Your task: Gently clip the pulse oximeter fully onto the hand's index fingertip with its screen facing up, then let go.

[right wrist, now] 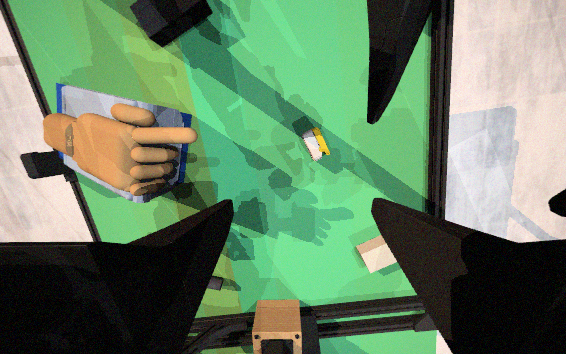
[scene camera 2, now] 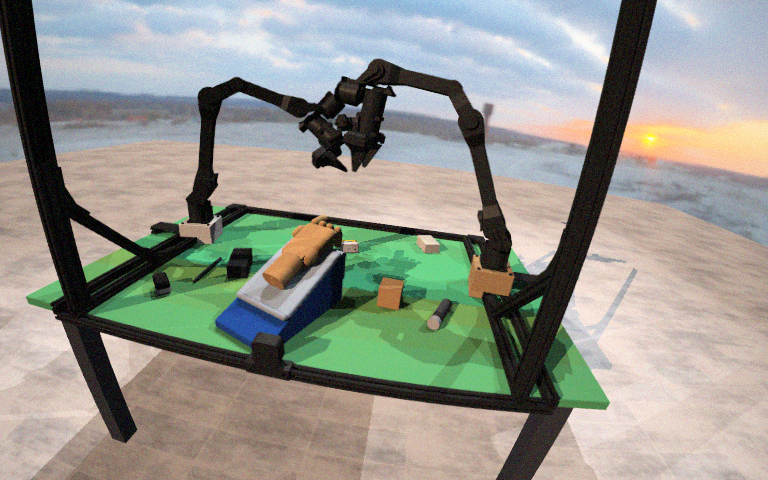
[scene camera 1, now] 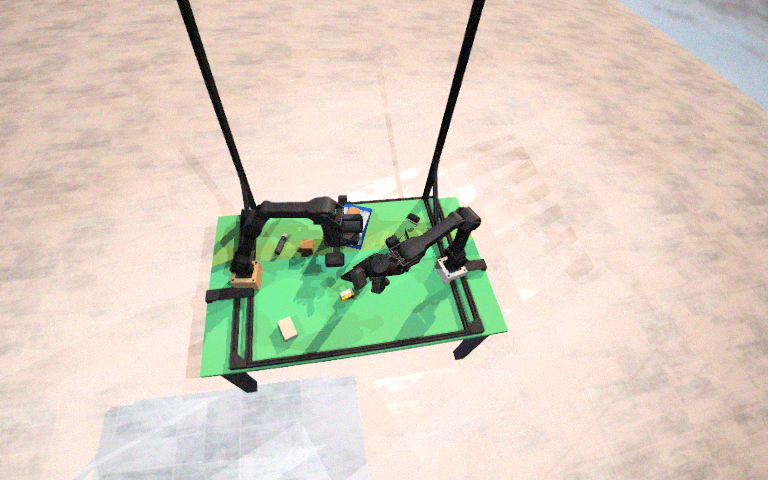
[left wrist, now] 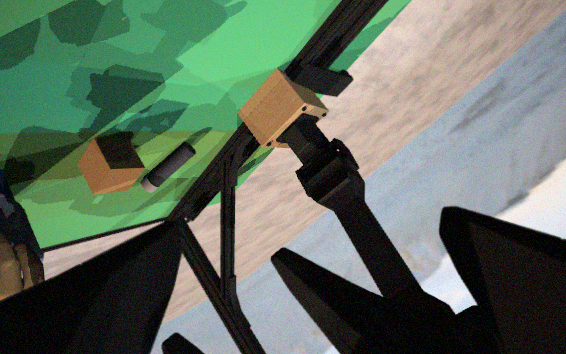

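Seen in the pictures: left gripper, fingertip midpoint: (right wrist: 446,157) (scene camera 1: 347,272) (left wrist: 311,227); right gripper, fingertip midpoint: (right wrist: 302,205) (scene camera 2: 359,169) (left wrist: 216,299); left arm's base at its link origin: (scene camera 2: 200,219) (scene camera 1: 452,265); right arm's base at its link origin: (right wrist: 277,351) (scene camera 2: 493,265) (scene camera 1: 244,271) (left wrist: 297,128).
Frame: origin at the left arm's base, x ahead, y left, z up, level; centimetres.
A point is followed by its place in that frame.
The small white and yellow pulse oximeter (scene camera 1: 346,294) {z -2.8, x 47.6, y -3.9 cm} (scene camera 2: 350,246) {z -3.6, x 47.6, y -5.8 cm} (right wrist: 315,144) {z -2.8, x 47.1, y -4.4 cm} lies on the green table, apart from the hand; which way its screen faces cannot be told. The tan hand (scene camera 2: 308,246) {z 8.0, x 37.7, y -33.9 cm} (right wrist: 100,140) {z 9.3, x 36.7, y -29.6 cm} rests on a sloped blue and white support (scene camera 2: 320,305) {z -3.2, x 40.8, y -38.7 cm}. Its index finger (right wrist: 167,135) points towards the oximeter's side of the table in the right wrist view. My right gripper (scene camera 2: 360,167) {z 20.5, x 48.2, y -9.4 cm} (right wrist: 302,205) {z 20.5, x 48.2, y -9.4 cm} is open and empty, pointing down high above the table. My left gripper (scene camera 2: 331,162) (left wrist: 311,227) {z 20.9, x 48.1, y -1.1 cm} is open and empty, close beside the right one.
An orange cube (scene camera 1: 306,245) {z -0.9, x 56.8, y -31.4 cm} (scene camera 2: 390,293) {z -1.9, x 55.9, y -34.9 cm} (left wrist: 107,167) {z -1.4, x 54.7, y -29.6 cm} and a grey cylinder (scene camera 1: 281,243) {z -3.4, x 67.0, y -37.8 cm} (scene camera 2: 439,314) {z -3.3, x 66.0, y -40.6 cm} (left wrist: 170,165) {z -4.0, x 66.7, y -37.0 cm} lie near each other. A cream block (scene camera 1: 287,328) {z -2.9, x 73.6, y 2.0 cm} (scene camera 2: 428,243) {z -2.9, x 72.8, y -1.6 cm}, a black box (scene camera 2: 239,263) {z -2.5, x 19.3, y -23.0 cm} (right wrist: 172,20) {z -2.4, x 20.7, y -19.5 cm}, a dark pen (scene camera 2: 207,270) {z -5.3, x 10.6, y -22.6 cm} and a small dark block (scene camera 2: 161,283) {z -2.9, x 4.6, y -34.3 cm} are also on the table.
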